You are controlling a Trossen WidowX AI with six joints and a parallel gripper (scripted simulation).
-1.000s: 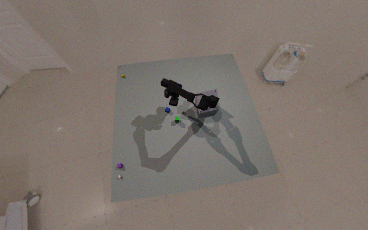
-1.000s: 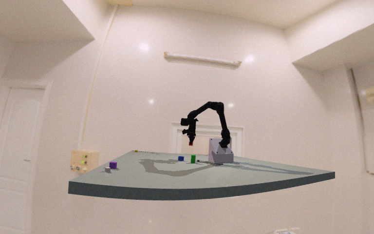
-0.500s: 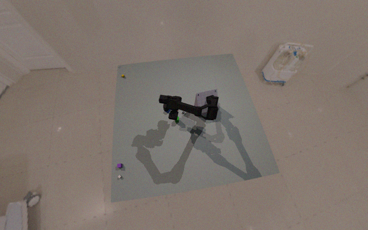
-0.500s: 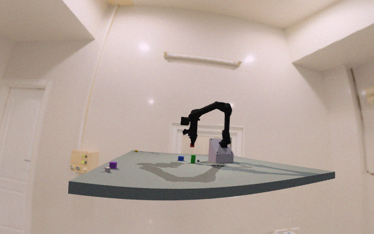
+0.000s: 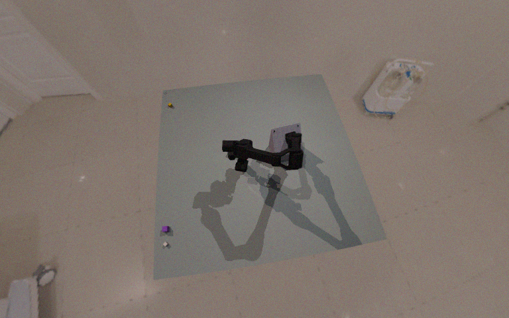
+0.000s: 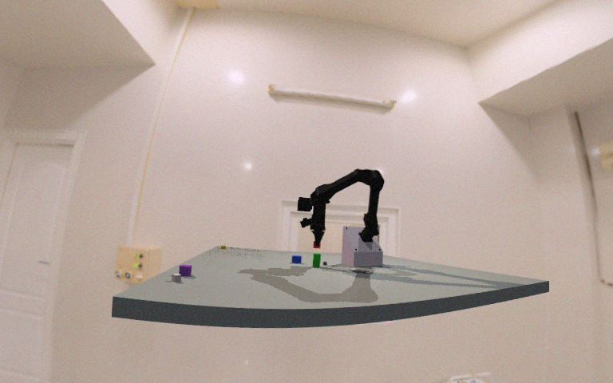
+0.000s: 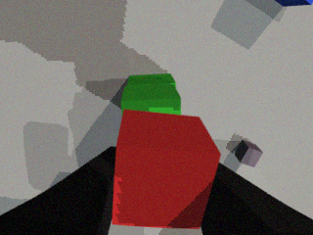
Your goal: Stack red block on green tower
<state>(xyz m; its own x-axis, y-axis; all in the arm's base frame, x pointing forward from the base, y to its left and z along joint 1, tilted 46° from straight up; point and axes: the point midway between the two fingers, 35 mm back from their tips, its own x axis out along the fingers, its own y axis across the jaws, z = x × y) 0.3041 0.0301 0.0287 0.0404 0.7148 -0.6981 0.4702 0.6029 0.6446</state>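
The small dark cube is 90 mm below my gripper tip, 80 mm behind it and 60 mm to the right of it. Round my gripper tip: blue block (120 mm to the right, 80 mm below, 50 mm ahead); then red block (10 mm above); then purple block (530 mm ahead, 230 mm to the left, 80 mm below).
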